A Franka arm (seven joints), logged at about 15 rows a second.
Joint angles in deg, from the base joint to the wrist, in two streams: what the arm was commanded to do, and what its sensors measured. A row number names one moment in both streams.
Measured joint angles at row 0:
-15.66 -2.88 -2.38 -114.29 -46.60 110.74 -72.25
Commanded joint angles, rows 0 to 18:
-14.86 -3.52 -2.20 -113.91 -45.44 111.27 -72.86
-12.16 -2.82 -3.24 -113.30 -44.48 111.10 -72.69
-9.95 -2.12 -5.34 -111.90 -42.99 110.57 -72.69
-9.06 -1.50 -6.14 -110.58 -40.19 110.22 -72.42
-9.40 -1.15 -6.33 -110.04 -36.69 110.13 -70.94
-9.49 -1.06 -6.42 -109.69 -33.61 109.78 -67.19
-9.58 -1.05 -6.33 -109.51 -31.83 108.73 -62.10
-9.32 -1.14 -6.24 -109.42 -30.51 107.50 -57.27
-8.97 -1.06 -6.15 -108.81 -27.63 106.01 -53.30
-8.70 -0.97 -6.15 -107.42 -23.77 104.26 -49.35
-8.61 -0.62 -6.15 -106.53 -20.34 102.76 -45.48
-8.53 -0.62 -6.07 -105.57 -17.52 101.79 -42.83
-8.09 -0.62 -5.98 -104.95 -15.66 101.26 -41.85
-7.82 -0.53 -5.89 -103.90 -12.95 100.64 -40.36
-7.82 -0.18 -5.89 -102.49 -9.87 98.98 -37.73
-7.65 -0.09 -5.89 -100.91 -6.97 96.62 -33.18
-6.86 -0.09 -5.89 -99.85 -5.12 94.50 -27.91
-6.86 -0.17 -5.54 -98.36 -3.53 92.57 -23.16
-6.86 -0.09 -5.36 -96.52 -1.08 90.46 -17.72
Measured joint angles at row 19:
-7.48 -1.28 -5.28 -101.05 -4.90 95.17 -26.02
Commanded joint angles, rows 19 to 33:
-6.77 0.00 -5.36 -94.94 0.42 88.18 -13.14
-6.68 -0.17 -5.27 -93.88 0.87 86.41 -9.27
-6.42 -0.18 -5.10 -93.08 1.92 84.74 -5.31
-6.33 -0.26 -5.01 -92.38 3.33 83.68 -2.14
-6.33 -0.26 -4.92 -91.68 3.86 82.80 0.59
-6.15 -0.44 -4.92 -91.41 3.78 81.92 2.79
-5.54 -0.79 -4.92 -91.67 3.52 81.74 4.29
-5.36 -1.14 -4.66 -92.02 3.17 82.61 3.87
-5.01 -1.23 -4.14 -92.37 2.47 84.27 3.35
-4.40 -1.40 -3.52 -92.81 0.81 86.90 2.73
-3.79 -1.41 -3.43 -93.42 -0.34 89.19 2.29
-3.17 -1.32 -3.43 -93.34 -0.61 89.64 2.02
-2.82 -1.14 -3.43 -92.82 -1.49 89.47 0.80
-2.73 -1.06 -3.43 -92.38 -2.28 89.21 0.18
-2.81 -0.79 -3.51 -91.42 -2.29 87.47 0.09
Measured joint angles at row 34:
-2.87 -1.22 -3.49 -92.94 -1.17 88.59 1.38
